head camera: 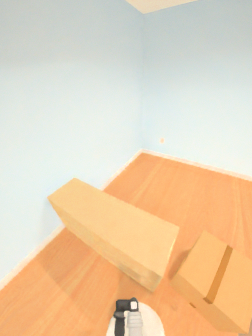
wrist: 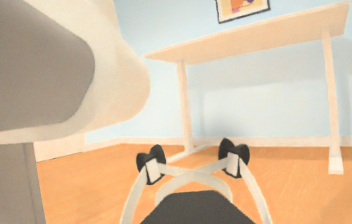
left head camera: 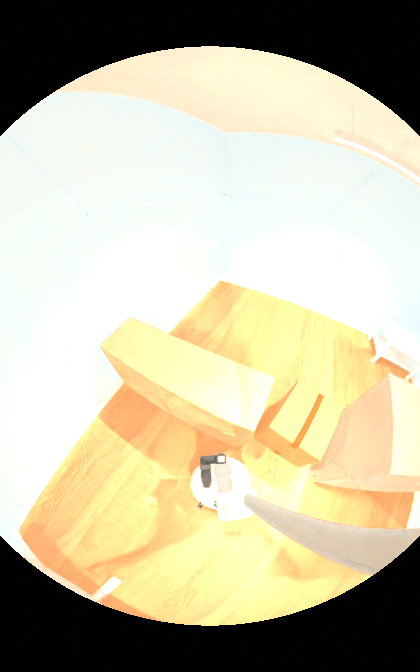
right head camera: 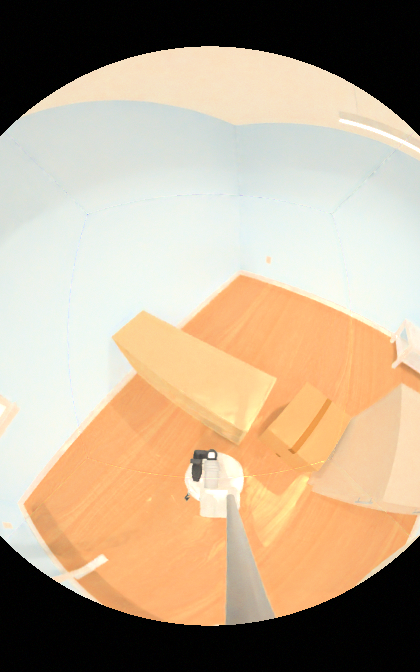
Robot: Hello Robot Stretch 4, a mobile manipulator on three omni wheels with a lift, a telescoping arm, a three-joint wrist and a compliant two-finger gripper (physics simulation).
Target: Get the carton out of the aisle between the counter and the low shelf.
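Frame: origin at the robot's base, x ahead, y left, z up, level; millimetres.
Seen in the pictures: gripper, between the fingertips: (wrist: 192,154).
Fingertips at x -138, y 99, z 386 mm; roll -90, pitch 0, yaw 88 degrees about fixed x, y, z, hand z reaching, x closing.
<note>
A point is followed by its place in that frame.
The brown carton (head camera: 212,280) {y -564, x 257, z 380 mm} (left head camera: 300,422) (right head camera: 307,425) with a darker tape strip stands on the floor in the aisle, ahead and to the right of the robot's round base. The low wooden shelf (head camera: 115,225) {y 109, x 626, z 583 mm} (left head camera: 195,375) (right head camera: 200,370) is to its left, with a narrow gap between them. The pale counter (left head camera: 365,430) (right head camera: 370,445) is to its right, close to or touching it. My gripper (wrist: 192,154) {y 99, x -138, z 386 mm} is open and empty in the wrist view, with its fingers apart above the floor, away from the carton. The far bottom edges of the carton are hidden.
A small white rack (left head camera: 376,356) (right head camera: 397,361) stands behind the counter by the wall. In the wrist view a pale table (wrist: 250,42) {y 687, x -1644, z 898 mm} on two legs stands against a blue wall, under a framed picture (wrist: 243,7) {y 801, x -2056, z 1370 mm}. The shelf's near end is close ahead of the robot's base.
</note>
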